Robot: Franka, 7 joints.
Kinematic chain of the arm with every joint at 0, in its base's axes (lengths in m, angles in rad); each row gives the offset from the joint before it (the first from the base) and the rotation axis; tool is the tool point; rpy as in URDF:
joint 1: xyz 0 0 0.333 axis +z
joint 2: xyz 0 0 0 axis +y
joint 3: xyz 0 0 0.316 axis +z
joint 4: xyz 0.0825 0 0 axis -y
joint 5: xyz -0.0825 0 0.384 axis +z
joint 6: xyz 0 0 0 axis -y
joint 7: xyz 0.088 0 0 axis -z
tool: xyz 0 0 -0.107 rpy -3.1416 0 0
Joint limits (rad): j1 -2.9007..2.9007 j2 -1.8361..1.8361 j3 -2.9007..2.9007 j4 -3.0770..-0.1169 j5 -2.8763..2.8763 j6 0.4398..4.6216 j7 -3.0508..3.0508
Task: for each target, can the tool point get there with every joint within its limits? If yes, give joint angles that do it. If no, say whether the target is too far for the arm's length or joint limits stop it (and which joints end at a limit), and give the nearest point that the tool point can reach.
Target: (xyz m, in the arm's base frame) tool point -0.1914 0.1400 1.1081
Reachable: yes | joints 0.6825 -0.0653 2.1137 -0.4722 -1.7634 1.5066 -1.5111
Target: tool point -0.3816 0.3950 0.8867
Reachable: yes | joints -0.6025 -1.5393 0.2302 -1.2071 -0.5897 2.2426 -1.9554
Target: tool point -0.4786 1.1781 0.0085
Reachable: no: too far | nearest point -0.3129 0.7701 0.1209 | short by 0.454 m
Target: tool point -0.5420 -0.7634 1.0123
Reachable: no: too far | nearest point -0.4020 -0.5662 0.8368 | short by 0.299 m
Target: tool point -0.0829 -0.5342 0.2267
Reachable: yes | joints -1.8175 0.6748 0.3548 -2.1072 1.0914 4.1369 2.2417
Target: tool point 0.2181 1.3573 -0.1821
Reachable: no: too far | nearest point 0.1275 0.7932 0.0320 | short by 0.610 m
